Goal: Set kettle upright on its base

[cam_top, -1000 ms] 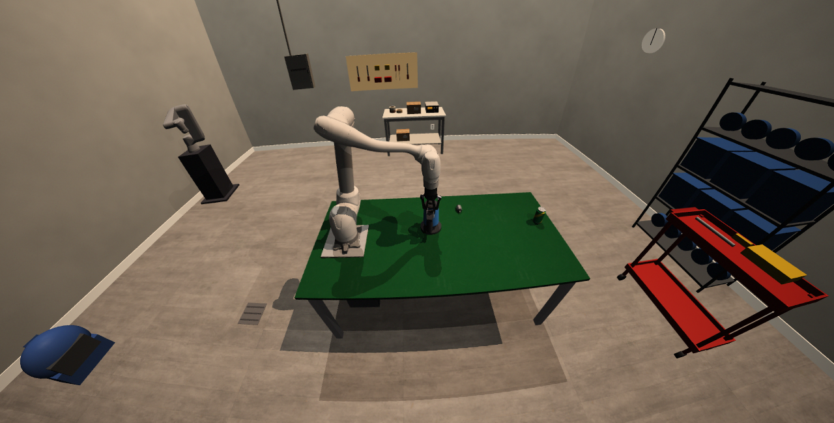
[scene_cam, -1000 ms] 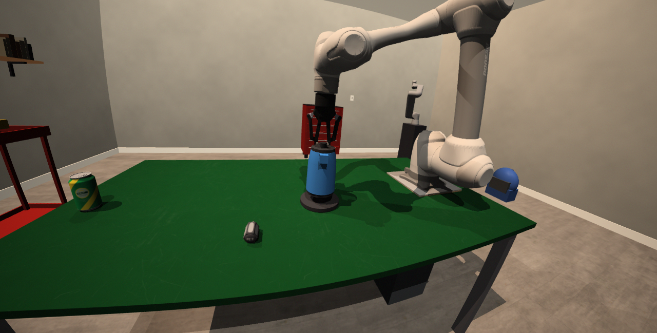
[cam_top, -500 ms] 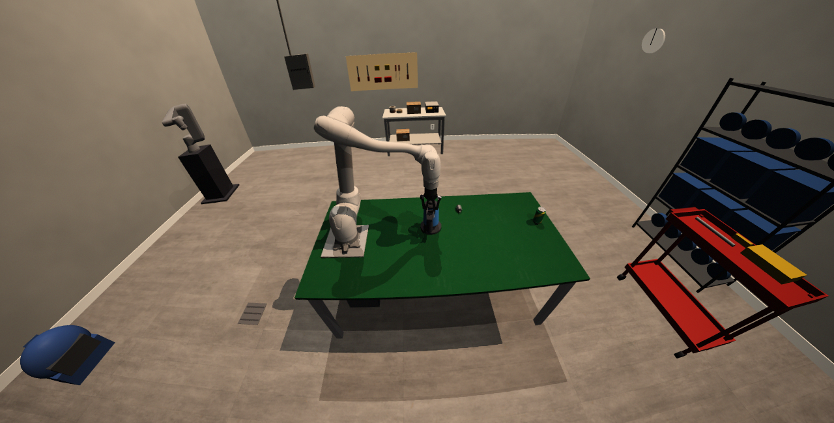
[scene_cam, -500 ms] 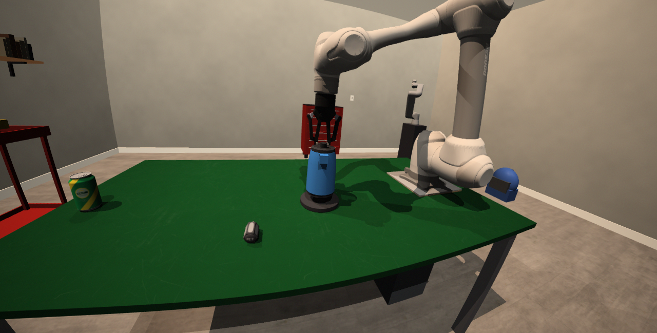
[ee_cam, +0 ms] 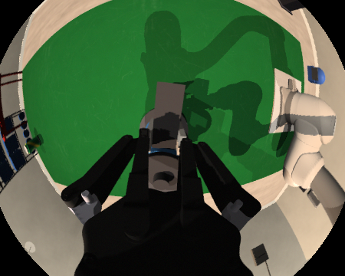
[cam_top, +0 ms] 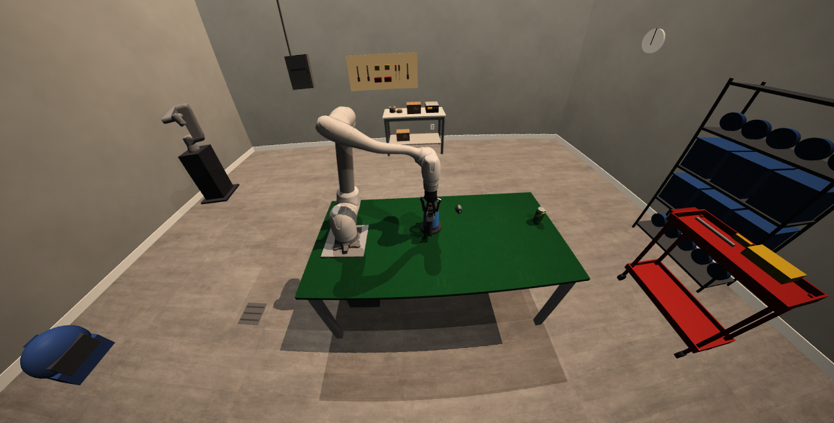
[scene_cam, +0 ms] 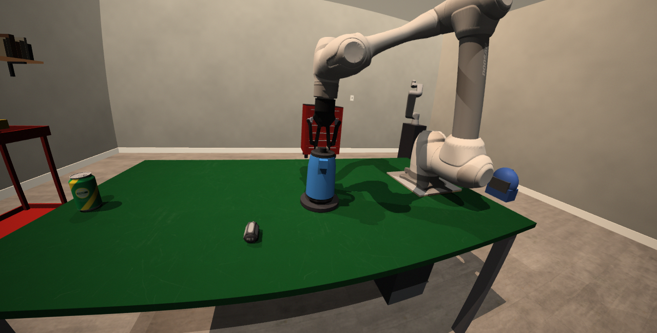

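My gripper is now 10 mm short of the blue kettle, 30 mm to the right of it and 50 mm above it. Also, from my hand: yellow can: 820 mm ahead, 60 mm to the right, 110 mm below; then dark round base: 20 mm ahead, 60 mm to the left, 160 mm below.
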